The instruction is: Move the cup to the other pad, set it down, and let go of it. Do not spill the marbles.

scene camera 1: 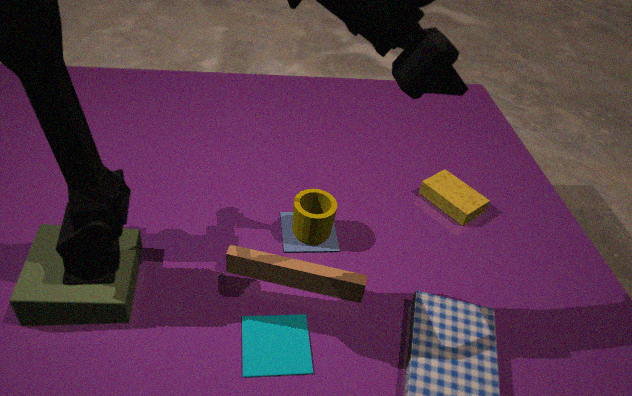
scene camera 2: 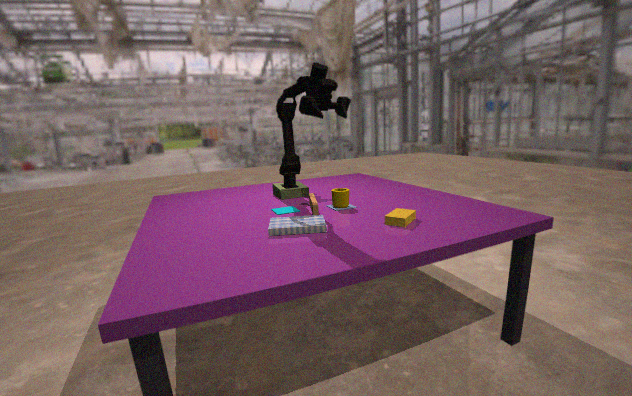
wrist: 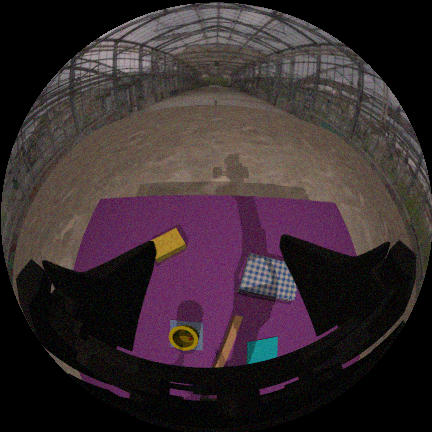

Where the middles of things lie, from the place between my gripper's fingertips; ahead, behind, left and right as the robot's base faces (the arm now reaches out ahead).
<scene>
The yellow cup [scene camera 1: 314,210] lies 31 cm below my hand, 11 cm behind it and 8 cm to the left of it. Round my hand: wooden bar [scene camera 1: 321,279]: 34 cm below, 16 cm behind, 2 cm to the right.
</scene>
